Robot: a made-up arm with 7 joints.
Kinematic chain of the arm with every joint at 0, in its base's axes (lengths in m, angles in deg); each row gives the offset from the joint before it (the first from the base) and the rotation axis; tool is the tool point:
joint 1: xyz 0 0 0.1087 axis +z
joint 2: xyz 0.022 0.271 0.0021 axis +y
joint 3: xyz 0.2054 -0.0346 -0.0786 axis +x
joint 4: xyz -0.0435 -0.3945 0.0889 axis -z
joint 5: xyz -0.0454 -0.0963 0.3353 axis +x
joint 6: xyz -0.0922 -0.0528 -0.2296 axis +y
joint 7: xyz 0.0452 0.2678 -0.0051 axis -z
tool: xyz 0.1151 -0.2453 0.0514
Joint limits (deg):
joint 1: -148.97..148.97
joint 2: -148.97..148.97
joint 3: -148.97..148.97
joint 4: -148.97..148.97
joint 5: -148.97..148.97
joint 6: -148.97..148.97
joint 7: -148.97..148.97
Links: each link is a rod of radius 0.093 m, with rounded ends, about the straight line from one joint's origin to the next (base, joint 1, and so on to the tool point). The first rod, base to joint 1, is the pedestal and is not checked.
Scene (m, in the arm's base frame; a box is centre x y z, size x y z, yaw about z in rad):
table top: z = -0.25
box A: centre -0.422 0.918 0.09 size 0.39 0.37 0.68 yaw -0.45
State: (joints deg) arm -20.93 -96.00 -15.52 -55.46 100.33 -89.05 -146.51
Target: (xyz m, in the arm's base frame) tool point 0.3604 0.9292 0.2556
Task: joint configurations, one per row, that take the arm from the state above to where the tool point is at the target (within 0.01 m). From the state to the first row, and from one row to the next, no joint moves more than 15 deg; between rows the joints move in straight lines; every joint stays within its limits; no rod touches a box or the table.
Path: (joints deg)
1: -35.54 -87.55 -10.71 -54.87 102.57 -80.50 -146.86
2: -50.16 -79.11 -5.90 -54.29 104.81 -71.95 -147.21
3: -64.77 -70.66 -1.09 -53.70 107.05 -63.40 -147.56
4: -79.38 -62.21 3.72 -53.11 109.29 -54.85 -147.92
5: -94.00 -53.77 8.53 -52.53 111.54 -46.30 -148.27
6: -108.61 -45.32 13.35 -51.94 113.78 -37.75 -148.62
7: -123.22 -36.88 18.16 -51.35 116.02 -29.21 -148.97
8: -113.23 -44.64 4.85 -49.77 108.95 -40.46 -148.97
9: -103.23 -52.41 -8.45 -48.18 101.89 -51.71 -148.97
10: -93.23 -60.18 -21.76 -46.59 94.83 -62.97 -148.97
11: -83.23 -67.95 -35.06 -45.01 87.76 -74.22 -148.97
12: -73.23 -75.72 -48.36 -43.42 80.70 -85.48 -148.97

